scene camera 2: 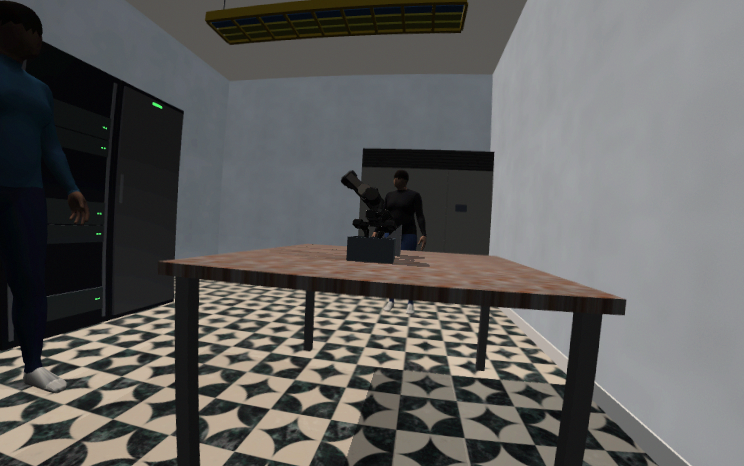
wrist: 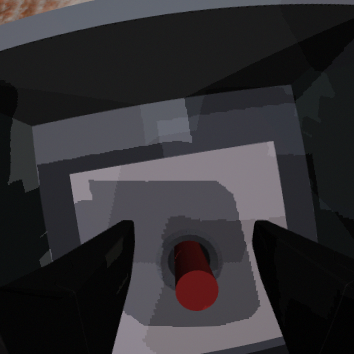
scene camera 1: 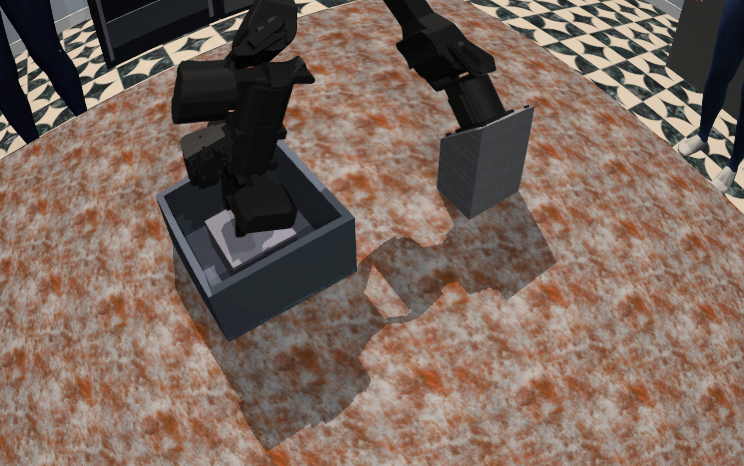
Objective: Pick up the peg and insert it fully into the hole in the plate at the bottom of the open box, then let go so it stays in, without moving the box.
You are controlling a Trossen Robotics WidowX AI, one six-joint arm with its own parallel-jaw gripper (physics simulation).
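Frame: origin at the arm's base, x ahead, y left, z up, level; metres.
Seen in the pictures: gripper, fingertip midpoint: [wrist: 194, 231] [scene camera 1: 234, 222]; arm's base, origin of the base link: [scene camera 2: 394, 231] [scene camera 1: 485, 122].
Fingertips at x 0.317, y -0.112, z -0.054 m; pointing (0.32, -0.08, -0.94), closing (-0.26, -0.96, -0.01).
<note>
Pixels of each thing's top centre, then the offset from my fingertips to it. "spot": a spot on its surface instead. Level surfaces: height alone.
- red peg, middle of its top: [wrist: 196, 290] dy +0.005, dx -0.016, dz +0.015 m
- hole, surface spot: [wrist: 171, 262] spot: dy +0.013, dx -0.018, dz -0.033 m
- pale plate, middle of its top: [wrist: 189, 262] [scene camera 1: 247, 225] dy +0.005, dx -0.014, dz -0.012 m
- open dark grey-blue box, middle of its top: [wrist: 197, 297] [scene camera 1: 242, 204] [scene camera 2: 373, 237] dy +0.005, dx -0.014, dz +0.025 m
- mottled orange table, its level: dz -0.073 m
The red peg [wrist: 196, 290] stands in the hole [wrist: 171, 262] of the pale plate [scene camera 1: 219, 230] [wrist: 250, 175], slightly slanted in the wrist view, with its upper part showing above the plate. How deep it sits cannot be told. The open dark grey-blue box [scene camera 1: 291, 279] [scene camera 2: 370, 249] [wrist: 50, 25] stands on the table around the plate. My gripper [wrist: 194, 231] is open, with one finger on each side of the peg and a visible gap to both. In scene camera 1 it reaches down into the box and hides the peg.
The box walls rise around my gripper. In scene camera 1, a grey angular block [scene camera 1: 483, 170] at the end of another black arm [scene camera 1: 444, 49] is to the right of the box. Both are over the mottled orange table [scene camera 1: 494, 373] [scene camera 2: 466, 274].
</note>
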